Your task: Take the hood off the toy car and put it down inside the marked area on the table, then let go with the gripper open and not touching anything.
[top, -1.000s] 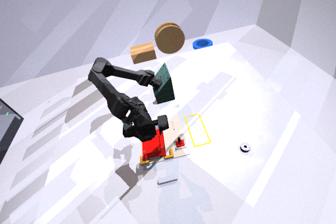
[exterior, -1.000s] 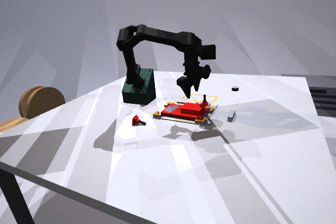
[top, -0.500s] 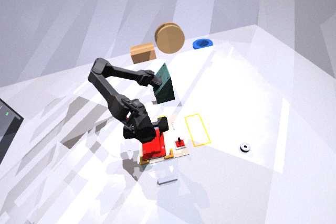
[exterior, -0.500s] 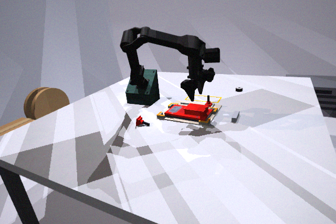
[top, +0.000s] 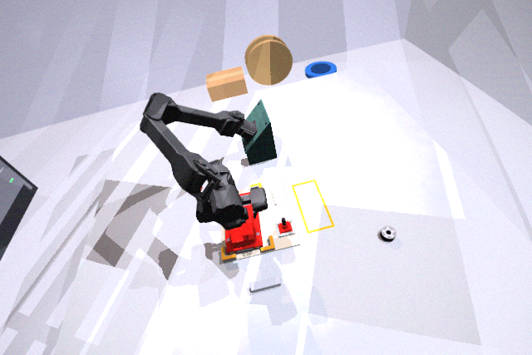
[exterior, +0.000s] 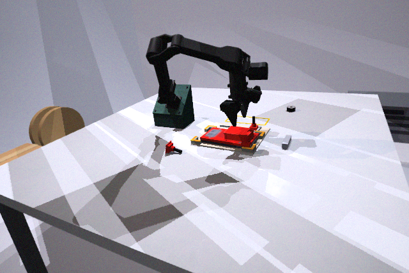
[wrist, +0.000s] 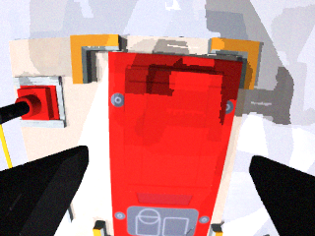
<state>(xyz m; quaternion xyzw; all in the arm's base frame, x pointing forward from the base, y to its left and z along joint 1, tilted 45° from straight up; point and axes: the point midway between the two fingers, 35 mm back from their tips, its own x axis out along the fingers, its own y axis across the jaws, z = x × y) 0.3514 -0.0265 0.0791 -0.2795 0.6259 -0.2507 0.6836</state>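
Now: gripper tip 40 mm above the red hood. From my gripper tip the other things lie so: grey bar 160 mm ahead, 70 mm below, 40 mm to the left; black ring 410 mm to the left, 90 mm ahead, 70 mm below.
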